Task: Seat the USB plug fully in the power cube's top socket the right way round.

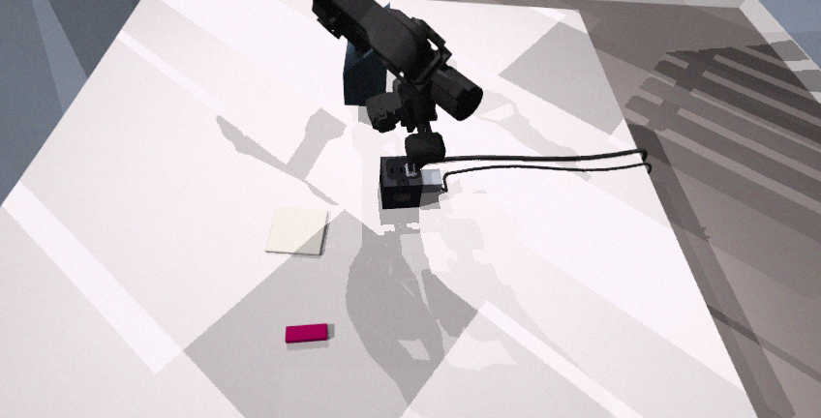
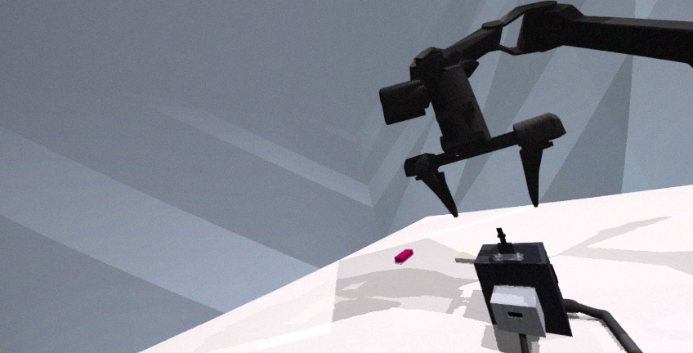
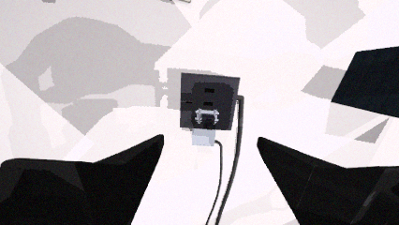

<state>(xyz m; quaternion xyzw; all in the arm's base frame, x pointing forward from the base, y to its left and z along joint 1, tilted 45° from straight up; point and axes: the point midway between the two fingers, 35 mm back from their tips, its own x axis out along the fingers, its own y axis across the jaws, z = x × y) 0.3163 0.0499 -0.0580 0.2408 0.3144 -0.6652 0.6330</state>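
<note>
Right now the usb plug is 4 cm below my gripper tip. From my gripper tip the other things lie so: socket (7 cm below); pink block (29 cm ahead, 19 cm to the right, 13 cm below); flat pad (22 cm to the right, 13 cm below, 9 cm ahead).
</note>
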